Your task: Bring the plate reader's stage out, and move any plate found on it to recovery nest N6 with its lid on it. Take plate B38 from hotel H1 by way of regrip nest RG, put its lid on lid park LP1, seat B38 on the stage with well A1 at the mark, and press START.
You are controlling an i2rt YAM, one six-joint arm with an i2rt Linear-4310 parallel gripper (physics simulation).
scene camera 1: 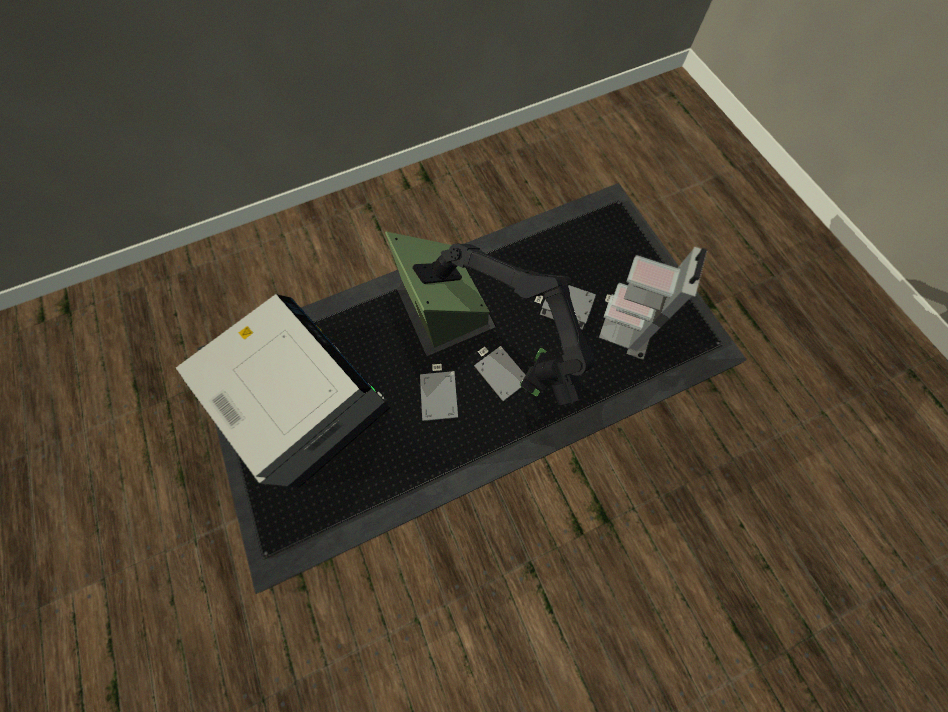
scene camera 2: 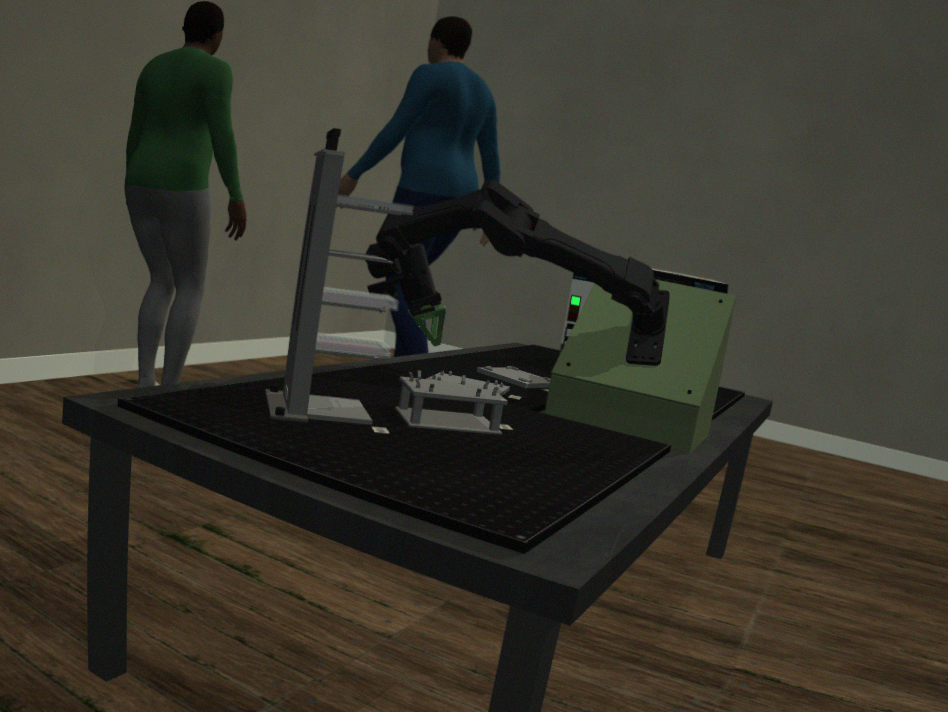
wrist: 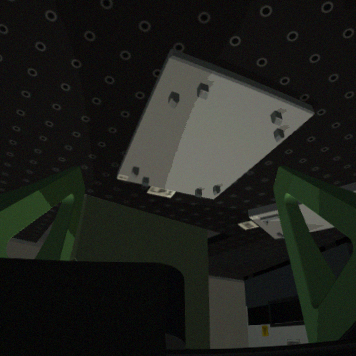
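Pixels of known places: gripper, between the fingertips: (scene camera 1: 528, 373) (scene camera 2: 434, 342) (wrist: 178, 176); arm's base, origin of its link: (scene camera 1: 437, 273) (scene camera 2: 648, 327).
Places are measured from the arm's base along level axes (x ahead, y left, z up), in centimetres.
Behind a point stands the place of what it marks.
My gripper (scene camera 1: 537, 372) @(z -10.8, x 42.4, y 7.7 cm) (scene camera 2: 428, 325) @(z -10.8, x 42.4, y 7.7 cm) (wrist: 178, 176) @(z -10.8, x 42.4, y 7.7 cm) is open and empty, high above the mat beside lid park LP1. LP1 (scene camera 1: 498, 372) @(z -18.7, x 34.7, y 1.4 cm) (wrist: 227, 135) @(z -18.8, x 38.5, y 1.4 cm) is a bare, light grey pegged plate. Hotel H1 (scene camera 2: 314, 283) @(z 1.8, x 45.9, y 57.3 cm) is a tall post at the right in scene camera 1, with pink-welled plates such as the upper one (scene camera 1: 655, 274) @(z 16.0, x 43.5, y 47.2 cm) on its shelves; which is B38 cannot be told. The raised pegged stand (scene camera 2: 452, 388) @(z -13.8, x 27.7, y 36.5 cm) in front of the hotel looks like nest RG. Another low nest (scene camera 1: 439, 398) @(z -18.6, x 31.4, y -20.6 cm) (wrist: 320, 220) @(z -18.6, x 29.7, y -21.9 cm) is bare. The white plate reader (scene camera 1: 279, 383) @(z 11.2, x 11.7, y -56.3 cm) stands at the left; no extended stage shows.
The green pedestal (scene camera 1: 459, 318) @(z -6.0, x 15.2, y -1.5 cm) (scene camera 2: 632, 410) @(z -15.4, x -1.0, y 11.7 cm) carries the arm base between reader and hotel. The arm reaches over the raised stand. The dark perforated mat (scene camera 1: 367, 482) @(z -19.7, x 41.9, y -54.4 cm) lies on the table (scene camera 2: 597, 559) @(z -21.1, x -7.1, y 80.7 cm). Two people, one in green (scene camera 2: 180, 122) and one in blue (scene camera 2: 452, 114), stand behind the table.
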